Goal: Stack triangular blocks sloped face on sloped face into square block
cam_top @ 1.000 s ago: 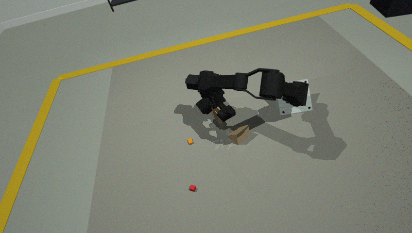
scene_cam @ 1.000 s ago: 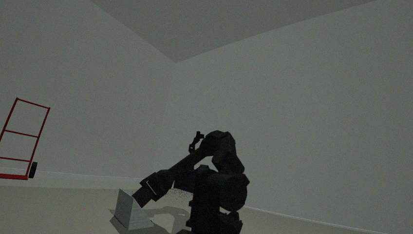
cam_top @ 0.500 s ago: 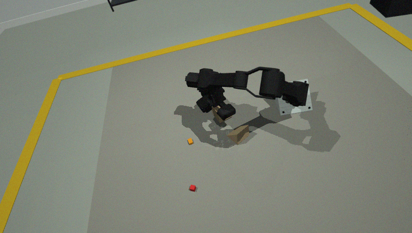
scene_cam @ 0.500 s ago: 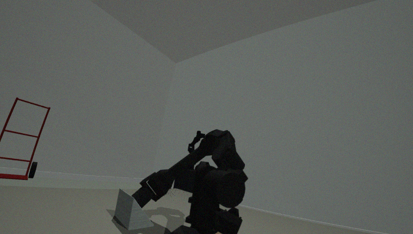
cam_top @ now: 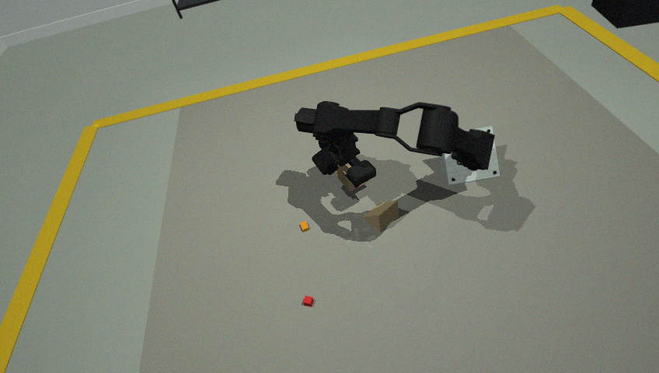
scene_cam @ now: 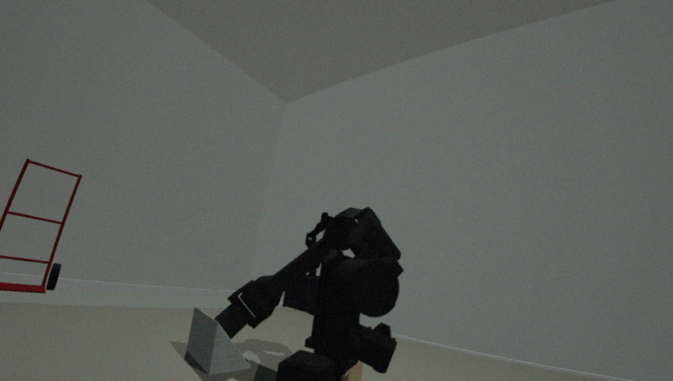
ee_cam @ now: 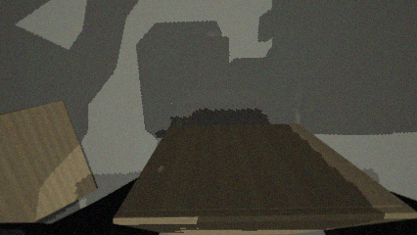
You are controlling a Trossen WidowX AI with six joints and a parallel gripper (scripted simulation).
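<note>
Right now the orange cube is 130 mm ahead of my gripper tip, 120 mm to the left of it and 30 mm below it.
</note>
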